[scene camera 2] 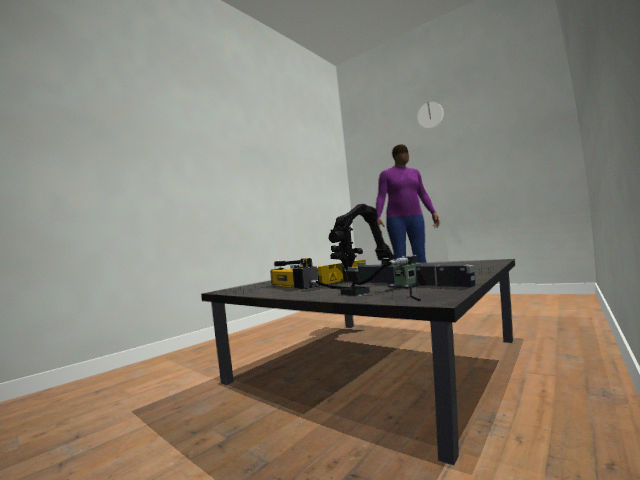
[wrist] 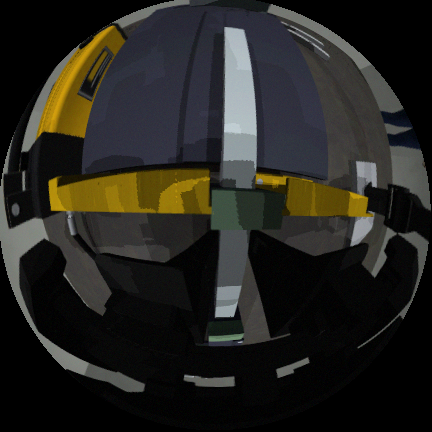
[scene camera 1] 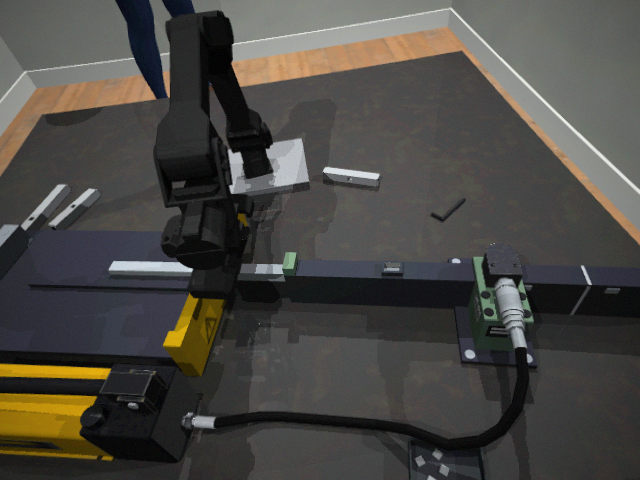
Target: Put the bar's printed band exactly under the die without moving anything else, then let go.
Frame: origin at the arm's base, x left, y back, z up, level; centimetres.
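Seen in the pictures: gripper, between the fingertips: [scene camera 2: 348,269] [wrist: 231,232] [scene camera 1: 234,273]; arm's base, origin of its link: [scene camera 1: 257,168].
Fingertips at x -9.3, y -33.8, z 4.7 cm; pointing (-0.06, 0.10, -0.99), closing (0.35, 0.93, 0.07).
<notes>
Pixels of each thing's top centre, then the offset from my fingertips to it. "spot": a spot on its surface instead. Level surfaces: height alone.
- long pale grey bar, a spot on its surface: [wrist: 239,100] spot: dx -8.5, dy +3.5, dz +1.4 cm
- dark machine bed, height of its surface: dz -0.6 cm
- yellow beam, a spot on its surface: [wrist: 120,193] spot: dx -5.4, dy -4.2, dz +3.7 cm
- green block, a spot on its surface: [wrist: 245,209] spot: dx -2.5, dy +0.8, dz +3.7 cm
- dark rail, a spot on its surface: [scene camera 1: 423,276] spot: dx +28.0, dy -13.2, dz +2.0 cm
- green connector block, a spot on its surface: [scene camera 1: 487,310] spot: dx +32.7, dy -22.3, dz +3.4 cm
- black cable, a spot on its surface: [scene camera 1: 366,423] spot: dx +12.8, dy -28.3, dz -4.4 cm
- loose white bar, centre of its top: [scene camera 1: 350,173] dx +28.5, dy +22.0, dz -3.6 cm
- black hex key, centre of its top: [scene camera 1: 448,205] dx +43.3, dy +5.7, dz -5.0 cm
- black-and-yellow device, a spot on its surface: [scene camera 1: 128,410] spot: dx -14.3, dy -20.9, dz +5.1 cm
- table, height of its surface: dz -5.6 cm
A long pale grey bar [scene camera 1: 149,268] [wrist: 239,100] lies along the dark machine bed [scene camera 1: 123,324] [wrist: 141,100]. Its green-tipped end [scene camera 1: 290,263] [wrist: 225,332] points toward the rail. A yellow beam [scene camera 1: 194,333] [wrist: 120,193] crosses over the bar, and a green block [wrist: 245,209] sits in the beam right above it. My gripper [scene camera 1: 218,281] [wrist: 231,232] [scene camera 2: 347,267] is low over the bed beside the beam. It is shut on the bar, one dark finger on each side. I cannot make out a printed band on the bar; the arm hides the bar's middle in scene camera 1.
A dark rail [scene camera 1: 423,276] runs right to a green connector block [scene camera 1: 487,310] with a black cable [scene camera 1: 366,423]. A loose white bar [scene camera 1: 351,176], a black hex key [scene camera 1: 448,210] and the arm's grey base plate [scene camera 1: 290,162] lie behind. A black-and-yellow device [scene camera 1: 128,410] sits front left. A person [scene camera 2: 404,205] stands behind the table [scene camera 2: 413,305].
</notes>
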